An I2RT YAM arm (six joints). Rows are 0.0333 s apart.
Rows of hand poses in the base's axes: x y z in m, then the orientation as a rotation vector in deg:
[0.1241, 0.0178, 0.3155, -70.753, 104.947, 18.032]
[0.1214, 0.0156, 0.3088, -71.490, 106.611, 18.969]
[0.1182, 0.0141, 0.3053, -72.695, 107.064, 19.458]
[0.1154, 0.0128, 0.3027, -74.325, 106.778, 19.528]
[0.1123, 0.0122, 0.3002, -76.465, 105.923, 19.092]
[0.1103, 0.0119, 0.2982, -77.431, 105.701, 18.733]
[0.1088, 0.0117, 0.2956, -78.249, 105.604, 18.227]
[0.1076, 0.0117, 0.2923, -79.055, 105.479, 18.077]
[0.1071, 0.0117, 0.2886, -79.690, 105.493, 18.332]
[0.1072, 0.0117, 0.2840, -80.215, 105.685, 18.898]
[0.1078, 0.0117, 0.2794, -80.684, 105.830, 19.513]
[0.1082, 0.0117, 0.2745, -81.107, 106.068, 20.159]
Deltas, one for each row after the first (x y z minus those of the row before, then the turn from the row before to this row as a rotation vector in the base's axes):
[-0.0027, -0.0022, -0.0067, -0.560, 1.898, 0.277]
[-0.0032, -0.0015, -0.0035, -0.570, 0.824, 0.807]
[-0.0028, -0.0013, -0.0026, -0.723, 0.137, 1.170]
[-0.0031, -0.0006, -0.0025, -1.040, -0.428, 1.511]
[-0.0020, -0.0003, -0.0020, -0.627, -0.142, 0.571]
[-0.0015, -0.0002, -0.0026, -0.676, -0.148, 0.384]
[-0.0012, 0.0000, -0.0033, -0.473, 0.011, 0.503]
[-0.0005, 0.0000, -0.0037, -0.227, 0.282, 0.478]
[0.0001, 0.0000, -0.0046, -0.083, 0.548, 0.445]
[0.0006, 0.0000, -0.0046, -0.008, 0.527, 0.441]
[0.0004, 0.0000, -0.0049, -0.010, 0.602, 0.388]

